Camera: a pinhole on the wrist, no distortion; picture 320 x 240 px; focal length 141.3 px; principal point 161.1 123.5 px. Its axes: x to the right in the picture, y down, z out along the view. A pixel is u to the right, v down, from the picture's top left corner.
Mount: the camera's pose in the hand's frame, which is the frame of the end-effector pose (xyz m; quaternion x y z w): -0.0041 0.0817 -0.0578 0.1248 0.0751 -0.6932 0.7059
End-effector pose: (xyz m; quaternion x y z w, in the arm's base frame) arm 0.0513 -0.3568 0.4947 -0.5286 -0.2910 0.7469 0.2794
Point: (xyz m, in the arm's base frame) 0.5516 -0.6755 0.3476
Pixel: behind the camera
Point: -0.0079 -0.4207 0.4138
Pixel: 74.9 176.4
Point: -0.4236 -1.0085 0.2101
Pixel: outside the picture
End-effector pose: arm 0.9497 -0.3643 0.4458 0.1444 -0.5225 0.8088 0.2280
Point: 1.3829 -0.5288 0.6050
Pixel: 261.2 10.4
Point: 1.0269 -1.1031 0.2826
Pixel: 52.5 62.9
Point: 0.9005 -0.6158 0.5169
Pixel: 131.3 145.3
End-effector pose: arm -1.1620 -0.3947 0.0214 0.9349 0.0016 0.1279 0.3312
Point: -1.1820 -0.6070 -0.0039
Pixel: 61.7 104.0
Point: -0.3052 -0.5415 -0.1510
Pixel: outside the picture
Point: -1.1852 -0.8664 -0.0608
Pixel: 12.8 102.8
